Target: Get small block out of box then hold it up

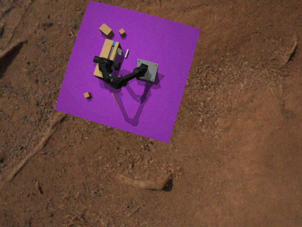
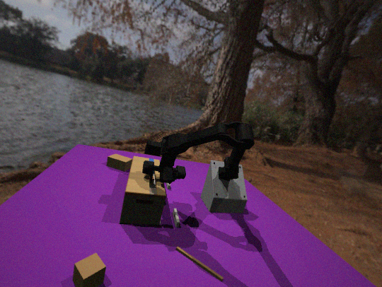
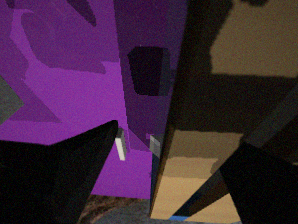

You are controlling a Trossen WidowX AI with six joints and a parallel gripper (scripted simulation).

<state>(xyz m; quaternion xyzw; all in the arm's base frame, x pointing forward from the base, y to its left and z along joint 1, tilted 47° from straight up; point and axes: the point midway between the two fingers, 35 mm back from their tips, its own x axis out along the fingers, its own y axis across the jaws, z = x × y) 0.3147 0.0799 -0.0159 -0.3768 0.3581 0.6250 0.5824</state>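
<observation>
My gripper tip is now 5 cm short of the tan block and 2 cm to the left of it. Round my gripper tip: thin wooden stick: 34 cm to the left, 12 cm behind, 9 cm below.
</observation>
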